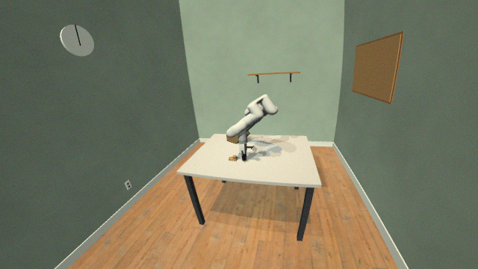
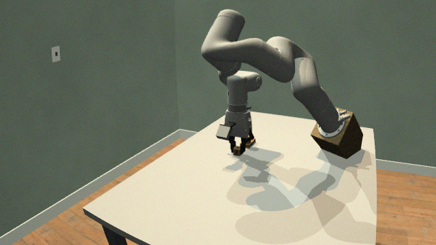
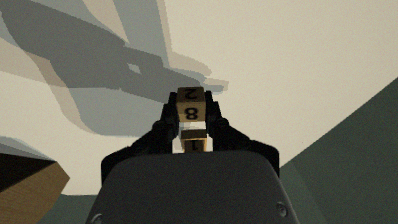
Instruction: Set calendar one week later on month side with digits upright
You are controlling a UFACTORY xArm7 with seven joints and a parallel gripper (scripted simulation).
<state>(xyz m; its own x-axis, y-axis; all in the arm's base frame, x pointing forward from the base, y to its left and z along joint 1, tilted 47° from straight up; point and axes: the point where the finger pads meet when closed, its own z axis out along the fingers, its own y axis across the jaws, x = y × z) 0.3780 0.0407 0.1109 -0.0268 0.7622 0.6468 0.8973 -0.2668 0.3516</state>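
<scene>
The digit cube lies 1 cm below my hand. From my hand the other things lie so: wooden calendar tray: 11 cm to the right, 2 cm below.
</scene>
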